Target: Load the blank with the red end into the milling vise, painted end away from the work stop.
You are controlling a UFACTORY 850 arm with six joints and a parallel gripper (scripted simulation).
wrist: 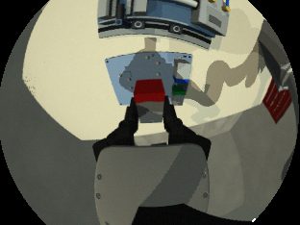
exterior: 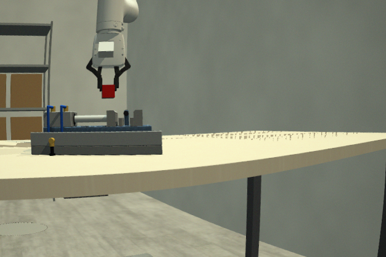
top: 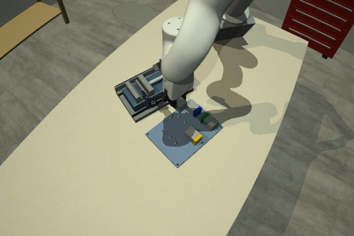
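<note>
Right now the red-ended blank is 20 mm below my hand. The rest, counted from my hand: yellow-ended blank 150 mm below, 90 mm to the left, 30 mm ahead; then blue-ended blank 150 mm below, 90 mm behind, 30 mm to the left; then blue infeed plate 170 mm below, 40 mm to the left, 10 mm ahead.
</note>
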